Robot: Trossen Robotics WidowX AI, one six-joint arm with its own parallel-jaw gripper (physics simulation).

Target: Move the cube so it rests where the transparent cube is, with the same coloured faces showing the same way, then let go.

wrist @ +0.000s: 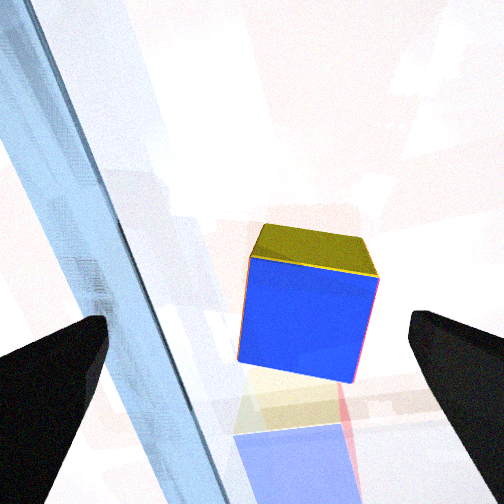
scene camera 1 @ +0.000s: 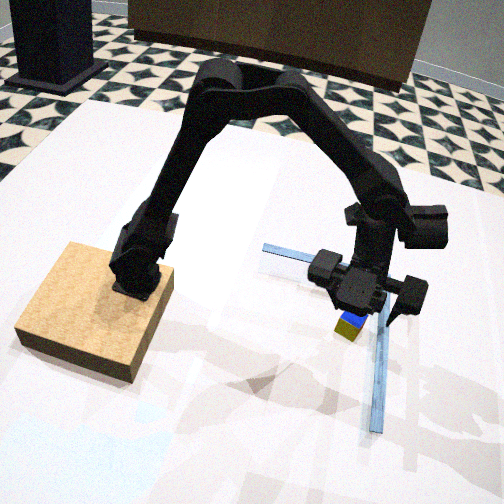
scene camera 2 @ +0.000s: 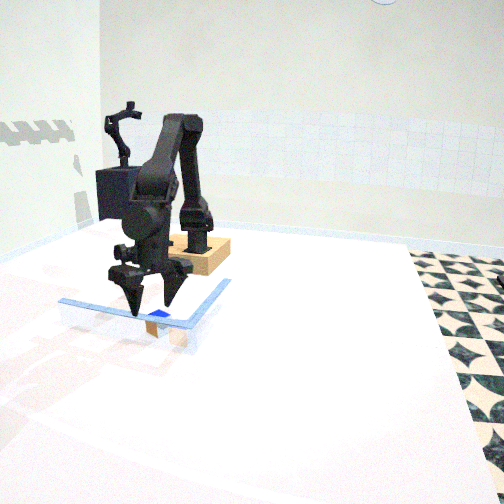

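The cube (wrist: 308, 310) shows a blue face toward the wrist camera, a yellow face beyond it and a thin red edge at right. It sits on the white table next to the blue rail, small in scene camera 1 (scene camera 1: 349, 326) and scene camera 2 (scene camera 2: 157, 320). The transparent cube (wrist: 295, 455) shows faintly just below it in the wrist view, with pale blue and yellow faces. My gripper (scene camera 1: 374, 312) hangs above the cube, open and empty, fingers wide to either side (wrist: 255, 365); it also shows in scene camera 2 (scene camera 2: 152, 297).
An L-shaped light blue rail (scene camera 1: 377, 370) lies on the table beside the cube, also in the wrist view (wrist: 110, 270). The arm's base stands on a wooden block (scene camera 1: 95, 308) at left. A dark cabinet (scene camera 1: 55, 40) stands on the tiled floor behind.
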